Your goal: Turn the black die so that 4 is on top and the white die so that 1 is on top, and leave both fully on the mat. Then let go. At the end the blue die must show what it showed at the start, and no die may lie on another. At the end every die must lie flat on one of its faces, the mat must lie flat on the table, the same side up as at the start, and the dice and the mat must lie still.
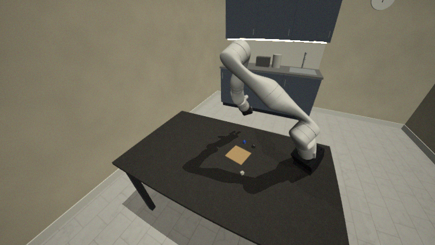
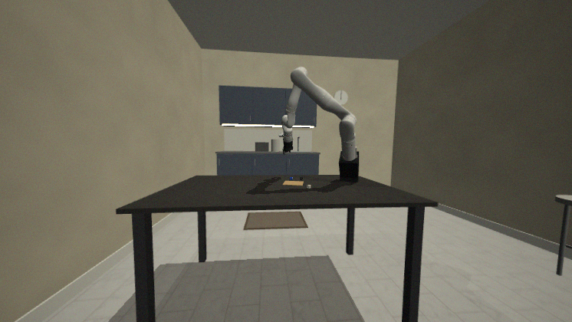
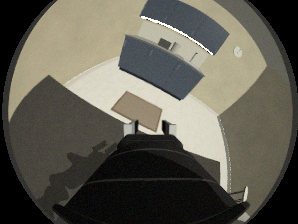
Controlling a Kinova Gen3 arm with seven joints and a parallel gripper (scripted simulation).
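The blue die is 40 mm behind my hand, 130 mm to the left of it and 210 mm below it. The rest, counted from my hand: white die (160 mm behind, 410 mm to the left, 210 mm below); tan mat (60 mm behind, 270 mm to the left, 220 mm below); black die (130 mm behind, 130 mm to the left, 210 mm below).
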